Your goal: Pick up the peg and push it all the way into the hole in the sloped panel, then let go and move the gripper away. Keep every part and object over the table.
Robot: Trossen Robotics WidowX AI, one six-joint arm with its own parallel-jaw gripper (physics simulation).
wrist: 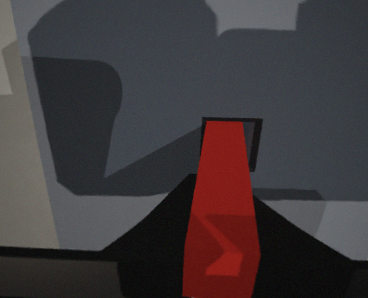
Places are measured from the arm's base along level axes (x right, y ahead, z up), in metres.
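Pixels of known places: gripper, fingertip midpoint: [206, 185].
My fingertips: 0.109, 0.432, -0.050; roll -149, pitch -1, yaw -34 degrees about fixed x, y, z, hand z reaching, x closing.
Note:
Behind a point stands the place of what it marks, as x, y, z.
The red peg [222, 170] {0.110, 0.434, -0.012} points away from me up the wrist view, its near end at the bottom edge. My black gripper [206, 185] {0.109, 0.432, -0.050} is shut on the peg, with a finger on each side. The peg's far end overlaps the square, dark-edged hole [252, 145] {0.129, 0.436, -0.043} in the grey sloped panel [160, 100] {0.109, 0.463, -0.033}. The peg covers the hole's left and middle part, and a strip of the opening shows at its right. Whether the tip is inside the hole or in front of it I cannot tell. The hole's lower edge is hidden behind the peg.
The panel's left edge runs down the left side of the view, with a beige surface [25, 175] {0.035, 0.486, -0.100} beyond it. Large dark shadows of the arm and gripper lie across the panel. A lighter band of the panel shows below the shadows.

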